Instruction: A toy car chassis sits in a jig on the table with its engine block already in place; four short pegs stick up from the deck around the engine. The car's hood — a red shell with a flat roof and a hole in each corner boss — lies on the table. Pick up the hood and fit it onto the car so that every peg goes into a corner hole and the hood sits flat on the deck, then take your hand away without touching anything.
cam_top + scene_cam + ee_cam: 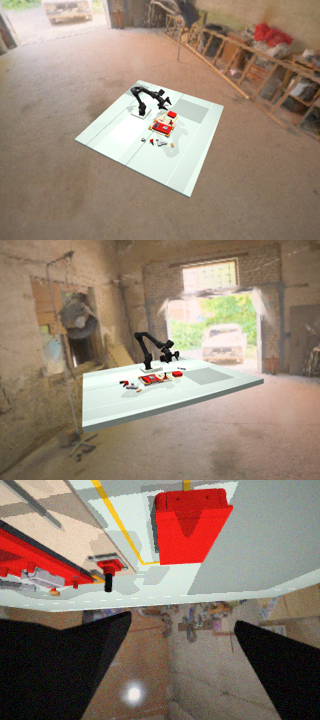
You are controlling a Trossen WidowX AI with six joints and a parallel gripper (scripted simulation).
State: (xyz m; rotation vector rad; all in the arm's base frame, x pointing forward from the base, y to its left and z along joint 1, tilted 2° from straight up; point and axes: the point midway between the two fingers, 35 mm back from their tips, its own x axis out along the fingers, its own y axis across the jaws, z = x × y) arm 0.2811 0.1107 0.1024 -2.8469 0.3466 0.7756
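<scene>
My gripper tip is 30 mm short of the red hood, 10 mm to the right of it and 110 mm above it. From my gripper tip the other things lie so: grey bar (100 mm behind, 160 mm to the left, 110 mm below).
</scene>
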